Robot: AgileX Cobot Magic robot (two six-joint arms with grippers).
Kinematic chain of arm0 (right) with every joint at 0, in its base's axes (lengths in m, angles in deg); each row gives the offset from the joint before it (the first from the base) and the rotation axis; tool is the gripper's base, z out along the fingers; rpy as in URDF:
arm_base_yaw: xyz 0 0 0.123 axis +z
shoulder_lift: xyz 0 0 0 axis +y
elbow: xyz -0.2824 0 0.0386 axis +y
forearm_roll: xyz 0.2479 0 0.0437 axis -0.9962 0 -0.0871
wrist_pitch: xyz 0 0 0 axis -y
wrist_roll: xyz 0.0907 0 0.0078 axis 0.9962 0 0.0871
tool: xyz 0 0 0 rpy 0 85 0
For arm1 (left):
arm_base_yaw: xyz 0 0 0.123 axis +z
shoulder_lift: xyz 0 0 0 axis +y
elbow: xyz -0.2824 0 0.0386 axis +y
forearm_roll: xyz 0.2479 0 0.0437 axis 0.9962 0 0.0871
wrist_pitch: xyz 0 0 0 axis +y
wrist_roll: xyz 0.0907 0 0.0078 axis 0.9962 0 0.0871
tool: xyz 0 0 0 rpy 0 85 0
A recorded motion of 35 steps. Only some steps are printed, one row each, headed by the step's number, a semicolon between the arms.
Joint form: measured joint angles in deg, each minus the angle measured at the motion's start. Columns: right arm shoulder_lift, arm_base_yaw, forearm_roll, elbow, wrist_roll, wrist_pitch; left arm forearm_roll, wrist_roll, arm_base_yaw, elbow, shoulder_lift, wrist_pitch.
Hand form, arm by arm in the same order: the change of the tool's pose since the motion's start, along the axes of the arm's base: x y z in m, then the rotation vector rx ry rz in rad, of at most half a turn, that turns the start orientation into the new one. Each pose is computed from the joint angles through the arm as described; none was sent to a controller.
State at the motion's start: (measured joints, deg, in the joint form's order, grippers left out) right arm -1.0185 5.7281 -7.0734 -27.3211 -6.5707 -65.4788; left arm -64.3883 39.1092 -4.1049 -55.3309 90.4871 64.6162
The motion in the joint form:
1: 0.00 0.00 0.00 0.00 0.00 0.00; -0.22 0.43 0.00 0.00 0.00 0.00
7: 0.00 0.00 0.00 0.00 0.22 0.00; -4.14 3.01 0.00 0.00 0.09 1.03
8: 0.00 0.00 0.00 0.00 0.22 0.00; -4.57 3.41 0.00 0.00 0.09 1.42
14: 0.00 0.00 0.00 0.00 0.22 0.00; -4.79 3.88 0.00 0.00 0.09 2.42
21: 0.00 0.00 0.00 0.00 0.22 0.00; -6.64 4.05 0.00 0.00 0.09 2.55
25: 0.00 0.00 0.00 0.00 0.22 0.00; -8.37 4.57 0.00 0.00 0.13 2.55
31: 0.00 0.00 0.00 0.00 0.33 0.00; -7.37 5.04 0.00 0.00 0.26 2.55
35: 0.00 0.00 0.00 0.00 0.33 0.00; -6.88 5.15 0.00 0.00 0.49 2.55
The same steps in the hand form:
1: 0.0000 0.0000 0.0000 0.0000 0.0000 0.0000; 0.0001 -0.0001 0.0002 -0.0024 -0.0060 -0.0022
7: 0.0000 0.0000 0.0000 0.0032 0.0008 -0.0020; 0.0013 -0.0031 0.0048 -0.0636 -0.0305 -0.0055
8: 0.0000 0.0000 0.0000 0.0032 0.0008 -0.0020; 0.0010 -0.0036 0.0055 -0.0722 -0.0332 -0.0106
14: 0.0000 0.0000 0.0000 0.0032 0.0008 -0.0020; -0.0002 -0.0042 0.0063 -0.0826 -0.0327 -0.0265
21: 0.0000 0.0000 0.0000 0.0032 0.0008 -0.0020; 0.0008 -0.0052 0.0086 -0.1109 -0.0334 -0.0130
25: 0.0000 0.0000 0.0000 0.0032 0.0008 -0.0020; 0.0020 -0.0061 0.0105 -0.1354 -0.0397 -0.0017
31: 0.0000 0.0000 0.0000 0.0048 0.0011 -0.0030; 0.0017 -0.0057 0.0086 -0.1194 -0.0449 -0.0148
35: 0.0000 0.0000 0.0000 0.0048 0.0011 -0.0030; 0.0019 -0.0054 0.0069 -0.1117 -0.0428 -0.0201

